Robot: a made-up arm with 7 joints. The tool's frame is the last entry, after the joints.
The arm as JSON. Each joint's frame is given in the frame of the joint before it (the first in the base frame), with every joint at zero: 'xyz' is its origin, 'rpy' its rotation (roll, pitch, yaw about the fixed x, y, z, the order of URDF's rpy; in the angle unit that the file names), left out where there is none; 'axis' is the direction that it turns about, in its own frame. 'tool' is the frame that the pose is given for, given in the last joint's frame.
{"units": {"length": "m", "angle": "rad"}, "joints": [
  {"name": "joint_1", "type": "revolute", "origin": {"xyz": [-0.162, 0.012, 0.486]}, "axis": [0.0, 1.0, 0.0]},
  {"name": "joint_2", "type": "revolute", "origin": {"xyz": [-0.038, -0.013, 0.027]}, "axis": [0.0, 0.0, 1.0]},
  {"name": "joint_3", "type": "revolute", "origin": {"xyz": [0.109, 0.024, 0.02]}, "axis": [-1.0, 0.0, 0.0]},
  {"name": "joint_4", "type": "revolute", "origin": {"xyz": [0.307, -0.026, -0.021]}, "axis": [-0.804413, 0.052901, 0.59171]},
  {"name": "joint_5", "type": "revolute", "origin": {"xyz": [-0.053, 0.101, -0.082]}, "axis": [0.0, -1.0, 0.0]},
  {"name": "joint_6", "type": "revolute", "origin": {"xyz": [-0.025, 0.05, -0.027]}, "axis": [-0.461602, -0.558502, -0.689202]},
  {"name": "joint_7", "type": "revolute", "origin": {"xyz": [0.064, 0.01, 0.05]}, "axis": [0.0, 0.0, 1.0]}
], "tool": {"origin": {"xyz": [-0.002, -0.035, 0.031], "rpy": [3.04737, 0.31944, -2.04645]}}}
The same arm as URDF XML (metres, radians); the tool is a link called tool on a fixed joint. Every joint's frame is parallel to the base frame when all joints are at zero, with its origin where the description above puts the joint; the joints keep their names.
<robot name="arm">
<joint name="tool_fixed" type="fixed"><parent link="link7"/><child link="tool"/><origin xyz="-0.002 -0.035 0.031" rpy="3.0474 0.3194 -2.0465"/></joint>
<joint name="joint_7" type="continuous"><parent link="link6"/><child link="link7"/><origin xyz="0.064 0.01 0.05" rpy="0 0 0"/><axis xyz="0 0 1"/></joint>
<joint name="joint_6" type="continuous"><parent link="link5"/><child link="link6"/><origin xyz="-0.025 0.05 -0.027" rpy="0 0 0"/><axis xyz="-0.461602 -0.558502 -0.689202"/></joint>
<joint name="joint_5" type="continuous"><parent link="link4"/><child link="link5"/><origin xyz="-0.053 0.101 -0.082" rpy="0 0 0"/><axis xyz="0 -1 0"/></joint>
<joint name="joint_4" type="continuous"><parent link="link3"/><child link="link4"/><origin xyz="0.307 -0.026 -0.021" rpy="0 0 0"/><axis xyz="-0.804413 0.052901 0.59171"/></joint>
<joint name="joint_3" type="continuous"><parent link="link2"/><child link="link3"/><origin xyz="0.109 0.024 0.02" rpy="0 0 0"/><axis xyz="-1 0 0"/></joint>
<joint name="joint_2" type="continuous"><parent link="link1"/><child link="link2"/><origin xyz="-0.038 -0.013 0.027" rpy="0 0 0"/><axis xyz="0 0 1"/></joint>
<joint name="joint_1" type="continuous"><parent link="base"/><child link="link1"/><origin xyz="-0.162 0.012 0.486" rpy="0 0 0"/><axis xyz="0 1 0"/></joint>
<link name="base"/>
<link name="link1"/>
<link name="link2"/>
<link name="link3"/>
<link name="link4"/>
<link name="link5"/>
<link name="link6"/>
<link name="link7"/>
<link name="tool"/>
</robot>

